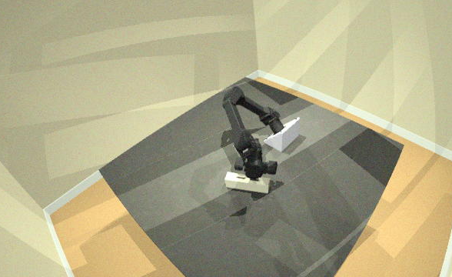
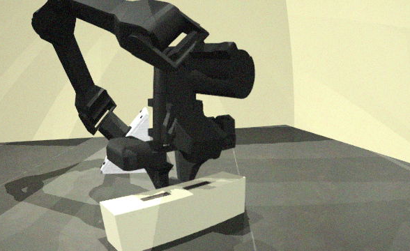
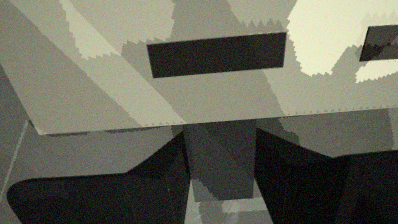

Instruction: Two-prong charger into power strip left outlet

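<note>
Now: the two-prong charger 2 cm ahead of my gripper tip, 1 cm to the left of it and 1 cm above it.
</note>
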